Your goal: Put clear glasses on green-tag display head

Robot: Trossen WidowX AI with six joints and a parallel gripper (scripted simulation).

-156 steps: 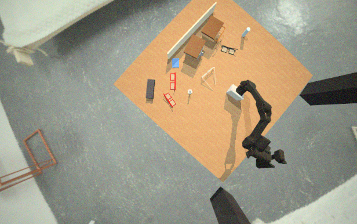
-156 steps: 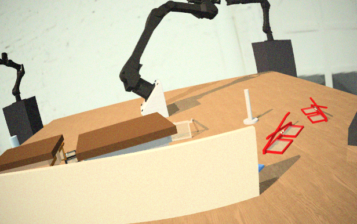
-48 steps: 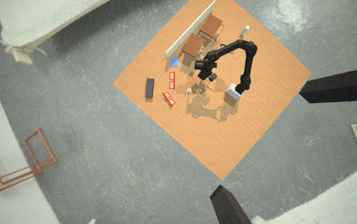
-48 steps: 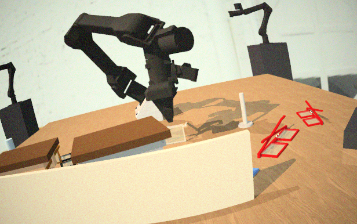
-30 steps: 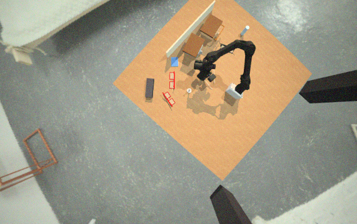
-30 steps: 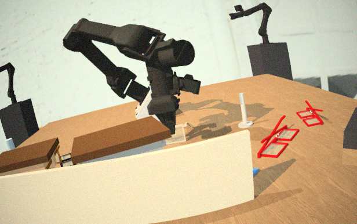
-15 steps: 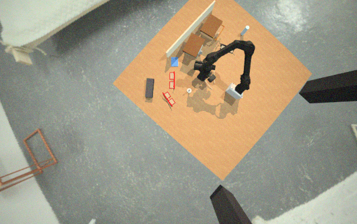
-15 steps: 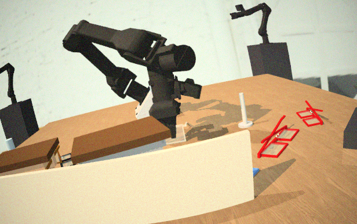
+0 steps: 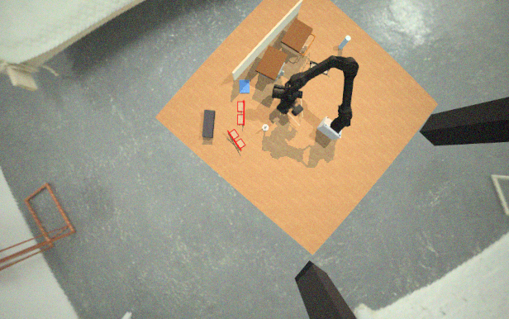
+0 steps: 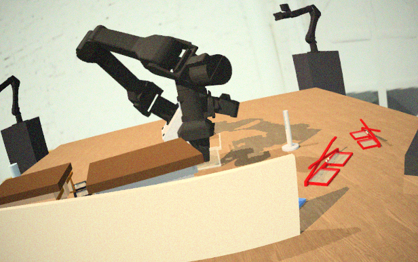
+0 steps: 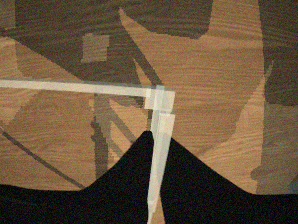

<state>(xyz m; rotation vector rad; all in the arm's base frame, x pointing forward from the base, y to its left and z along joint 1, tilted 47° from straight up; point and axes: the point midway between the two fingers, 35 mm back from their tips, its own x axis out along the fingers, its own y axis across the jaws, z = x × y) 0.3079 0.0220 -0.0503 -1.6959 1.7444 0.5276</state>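
The grey stand is 18 cm to the left of my gripper tip, 1 cm ahead of it and 1 cm above it. From my gripper tip the other things lie so: blue tag (26 cm ahead, 7 cm to the left, 1 cm below); cream wall panel (32 cm ahead, 22 cm to the right, 4 cm above); brown display head (33 cm to the right, 17 cm ahead, 4 cm above).
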